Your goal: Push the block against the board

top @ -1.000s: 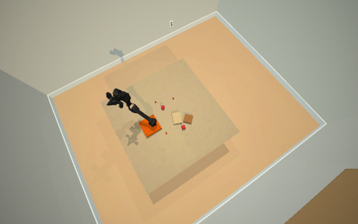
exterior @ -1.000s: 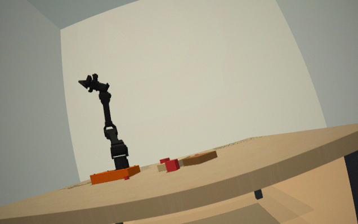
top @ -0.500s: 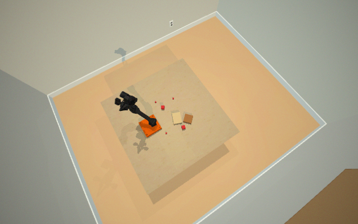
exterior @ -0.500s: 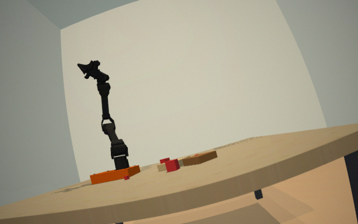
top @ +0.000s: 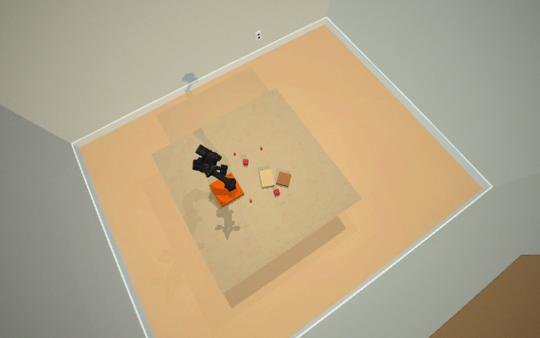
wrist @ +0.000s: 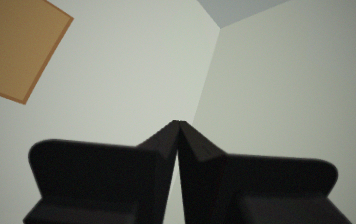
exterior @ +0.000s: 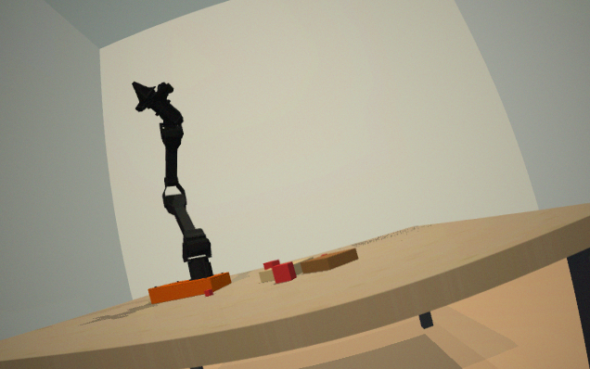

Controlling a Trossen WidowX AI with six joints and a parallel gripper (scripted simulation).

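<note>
Right now my gripper tip is 360 mm short of the pale board, 40 mm to the right of it and 710 mm above it. Also, from my gripper tip: brown square block: 480 mm ahead, 40 mm to the right, 710 mm below.
</note>
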